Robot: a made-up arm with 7 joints. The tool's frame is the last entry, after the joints. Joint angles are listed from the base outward.
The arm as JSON. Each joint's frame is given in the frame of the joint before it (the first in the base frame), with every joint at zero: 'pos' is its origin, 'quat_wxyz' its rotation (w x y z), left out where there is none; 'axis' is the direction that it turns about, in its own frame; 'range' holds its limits. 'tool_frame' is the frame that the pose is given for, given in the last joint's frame.
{
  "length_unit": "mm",
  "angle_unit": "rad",
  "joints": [
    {
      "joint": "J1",
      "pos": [
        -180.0,
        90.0,
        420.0
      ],
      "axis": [
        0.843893,
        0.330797,
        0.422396
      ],
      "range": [
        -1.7,
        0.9
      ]
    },
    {
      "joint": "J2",
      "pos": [
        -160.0,
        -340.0,
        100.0
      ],
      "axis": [
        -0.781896,
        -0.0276,
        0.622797
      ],
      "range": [
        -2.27,
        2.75
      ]
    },
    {
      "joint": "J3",
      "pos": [
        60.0,
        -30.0,
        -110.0
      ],
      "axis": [
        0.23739,
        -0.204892,
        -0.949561
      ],
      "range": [
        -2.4,
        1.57
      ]
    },
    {
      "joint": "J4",
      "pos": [
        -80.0,
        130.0,
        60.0
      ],
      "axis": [
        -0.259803,
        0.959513,
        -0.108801
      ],
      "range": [
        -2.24,
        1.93
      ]
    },
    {
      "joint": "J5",
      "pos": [
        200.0,
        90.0,
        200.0
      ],
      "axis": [
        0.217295,
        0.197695,
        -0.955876
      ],
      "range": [
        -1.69,
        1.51
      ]
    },
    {
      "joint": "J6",
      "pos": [
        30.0,
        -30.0,
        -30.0
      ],
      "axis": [
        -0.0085,
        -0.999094,
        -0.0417
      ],
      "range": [
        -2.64,
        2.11
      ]
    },
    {
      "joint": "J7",
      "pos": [
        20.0,
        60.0,
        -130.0
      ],
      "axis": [
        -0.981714,
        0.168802,
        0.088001
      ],
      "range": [
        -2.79,
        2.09
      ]
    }
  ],
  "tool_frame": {
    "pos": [
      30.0,
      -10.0,
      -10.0
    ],
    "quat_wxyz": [
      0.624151,
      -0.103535,
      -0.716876,
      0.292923
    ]
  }
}
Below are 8 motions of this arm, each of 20 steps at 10 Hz.
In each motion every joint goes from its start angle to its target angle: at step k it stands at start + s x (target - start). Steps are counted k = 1, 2, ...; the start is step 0. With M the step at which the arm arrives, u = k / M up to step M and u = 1 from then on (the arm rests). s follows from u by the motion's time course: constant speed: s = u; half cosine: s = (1 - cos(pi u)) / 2; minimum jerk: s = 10 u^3 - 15 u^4 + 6 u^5.
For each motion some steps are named. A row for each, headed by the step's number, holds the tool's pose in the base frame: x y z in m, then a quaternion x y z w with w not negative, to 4 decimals.
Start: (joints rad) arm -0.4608 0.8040 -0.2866 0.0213 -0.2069 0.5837 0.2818
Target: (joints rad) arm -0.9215 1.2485 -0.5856 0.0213 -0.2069 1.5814 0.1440
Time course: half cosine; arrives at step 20
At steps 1, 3, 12, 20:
1: -0.2369 0.0431 0.3135 -0.1477 -0.4933 0.8429 0.1562
3: -0.2426 0.0437 0.3063 -0.1367 -0.4924 0.8480 0.1403
12: -0.3426 0.0207 0.2236 0.0571 -0.4688 0.8812 0.0210
20: -0.4230 -0.0096 0.1972 0.1874 -0.4578 0.8687 0.0249

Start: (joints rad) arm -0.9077 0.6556 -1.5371 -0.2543 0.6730 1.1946 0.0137
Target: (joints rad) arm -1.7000 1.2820 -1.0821 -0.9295 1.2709 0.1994 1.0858
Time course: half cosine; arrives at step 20
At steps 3, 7, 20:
3: -0.5107 0.0915 0.3517 -0.0714 -0.5141 0.8299 0.2049
7: -0.5100 0.0945 0.3602 -0.2810 -0.3406 0.8733 0.2057
20: -0.5788 0.1759 0.3325 -0.6197 0.3571 0.6575 0.2370

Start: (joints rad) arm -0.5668 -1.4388 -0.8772 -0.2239 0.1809 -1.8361 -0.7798
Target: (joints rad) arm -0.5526 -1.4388 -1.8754 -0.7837 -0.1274 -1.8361 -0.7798
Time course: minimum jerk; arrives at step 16
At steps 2, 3, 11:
2: -0.4892 0.0115 0.8132 0.3371 -0.3086 -0.1839 0.8702
3: -0.4977 0.0121 0.8079 0.3327 -0.3172 -0.1641 0.8728
11: -0.6436 -0.0852 0.6860 0.2659 -0.4540 0.3118 0.7912

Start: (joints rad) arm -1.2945 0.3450 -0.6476 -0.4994 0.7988 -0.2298 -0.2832
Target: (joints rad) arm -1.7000 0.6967 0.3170 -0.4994 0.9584 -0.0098 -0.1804
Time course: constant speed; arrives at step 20
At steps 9, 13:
9: -0.3026 0.1644 0.4178 -0.6518 -0.6235 0.3337 0.2740
13: -0.2771 0.1722 0.4399 -0.6920 -0.6266 0.3204 0.1608

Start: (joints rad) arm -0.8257 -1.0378 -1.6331 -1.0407 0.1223 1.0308 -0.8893
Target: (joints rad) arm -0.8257 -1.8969 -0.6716 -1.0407 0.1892 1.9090 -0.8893
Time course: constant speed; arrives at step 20
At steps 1, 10, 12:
1: -0.6158 0.1501 0.9129 -0.4646 0.7872 0.0442 0.4031
10: -0.6949 0.0091 0.9561 -0.0986 0.6229 0.1249 0.7660
12: -0.7198 -0.0196 0.9464 -0.0063 0.5611 0.1313 0.8173

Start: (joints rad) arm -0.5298 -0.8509 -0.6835 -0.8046 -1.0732 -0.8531 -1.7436
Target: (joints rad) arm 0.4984 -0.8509 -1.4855 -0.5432 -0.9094 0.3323 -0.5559
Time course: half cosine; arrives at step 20
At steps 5, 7, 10, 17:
5: -0.3522 -0.0356 0.7496 0.5010 -0.7667 0.1694 0.3639
7: -0.3362 -0.0511 0.7438 0.5682 -0.7434 0.2028 0.2889
10: -0.3241 -0.0810 0.7359 0.6555 -0.7144 0.2154 0.1165
17: -0.3360 -0.1904 0.7156 -0.6822 0.6890 -0.0521 0.2392

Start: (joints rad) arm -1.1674 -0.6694 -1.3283 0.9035 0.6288 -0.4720 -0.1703
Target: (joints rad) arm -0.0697 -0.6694 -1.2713 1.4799 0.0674 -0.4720 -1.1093
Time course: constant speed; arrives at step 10
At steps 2, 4, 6, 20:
2: -0.4487 -0.0144 0.3352 -0.4986 -0.1470 0.2394 0.8201
4: -0.4544 -0.0467 0.3273 -0.4016 -0.1673 0.2405 0.8677
6: -0.4581 -0.0766 0.3127 -0.3015 -0.1736 0.2330 0.9081
20: -0.4620 -0.1247 0.2672 -0.1069 -0.1399 0.2002 0.9638

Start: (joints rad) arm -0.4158 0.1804 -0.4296 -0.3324 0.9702 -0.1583 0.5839
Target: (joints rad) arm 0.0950 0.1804 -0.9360 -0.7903 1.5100 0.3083 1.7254
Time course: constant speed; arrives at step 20
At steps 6, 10, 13, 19, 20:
6: -0.3229 0.0411 0.5301 -0.4031 -0.4202 0.4626 0.6686
10: -0.3402 0.0165 0.5475 -0.3897 -0.3856 0.5179 0.6567
13: -0.3504 -0.0080 0.5597 -0.3776 -0.3569 0.5584 0.6467
19: -0.3608 -0.0708 0.5770 -0.3467 -0.2918 0.6410 0.6195
20: -0.3610 -0.0827 0.5785 -0.3406 -0.2799 0.6553 0.6134

